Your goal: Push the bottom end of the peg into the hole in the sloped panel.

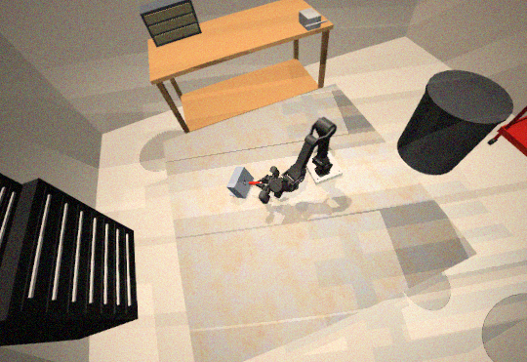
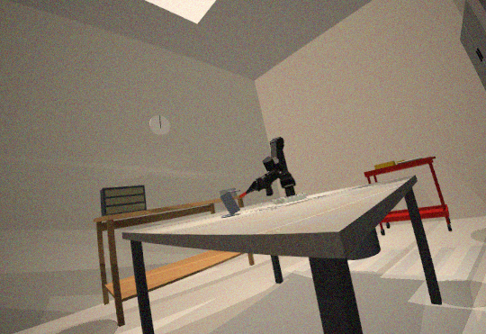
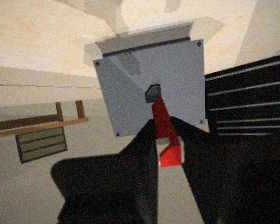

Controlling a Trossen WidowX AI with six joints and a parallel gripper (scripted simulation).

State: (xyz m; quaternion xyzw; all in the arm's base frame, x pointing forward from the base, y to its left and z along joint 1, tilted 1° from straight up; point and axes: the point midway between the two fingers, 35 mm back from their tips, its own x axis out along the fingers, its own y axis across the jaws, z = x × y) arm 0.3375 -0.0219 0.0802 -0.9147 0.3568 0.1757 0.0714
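Now: the grey sloped panel 7 cm ahead of my gripper tip, 6 cm to the right of it and 4 cm below it. The rest, counted from my gripper tip: red peg (1 cm to the left, 1 cm behind, 1 cm above).
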